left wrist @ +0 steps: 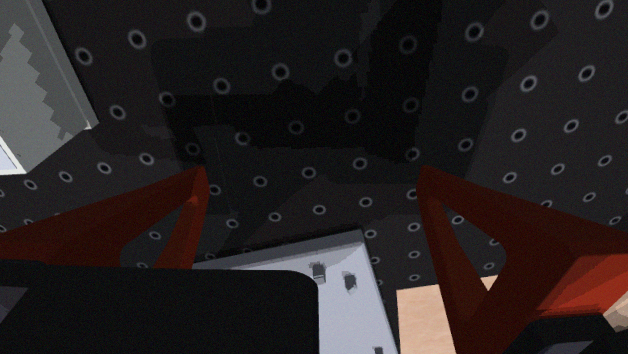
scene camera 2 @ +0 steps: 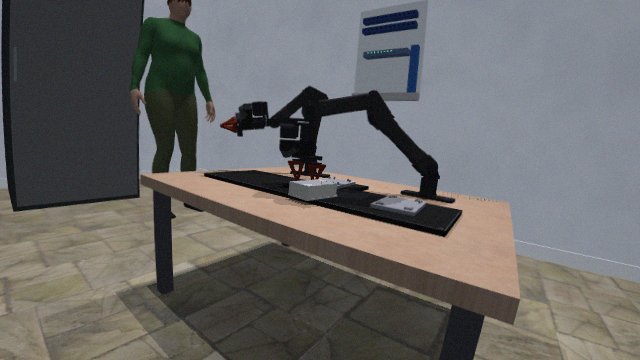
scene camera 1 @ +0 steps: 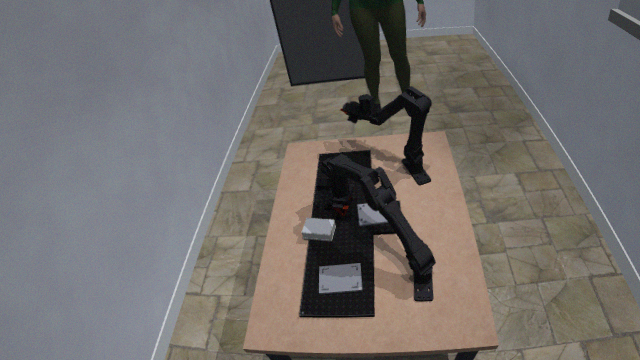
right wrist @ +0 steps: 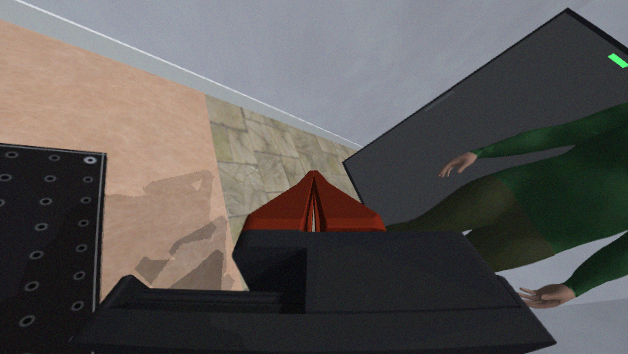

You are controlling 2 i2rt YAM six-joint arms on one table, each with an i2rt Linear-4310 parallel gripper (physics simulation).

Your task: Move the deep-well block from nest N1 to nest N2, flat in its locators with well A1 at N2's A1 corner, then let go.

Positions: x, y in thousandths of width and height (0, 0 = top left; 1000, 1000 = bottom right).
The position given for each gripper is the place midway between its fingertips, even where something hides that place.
The left gripper (left wrist: 498, 501) is open, with nothing in its grasp. Also in view: a deep-well block (scene camera 2: 480, 529). The right gripper (right wrist: 499, 501) is shut, with nothing in its grasp. Further things: a grey nest plate (left wrist: 558, 860).
The deep-well block is seen too in the left wrist view (left wrist: 82, 304). The right wrist view misses the deep-well block: it is out of frame.
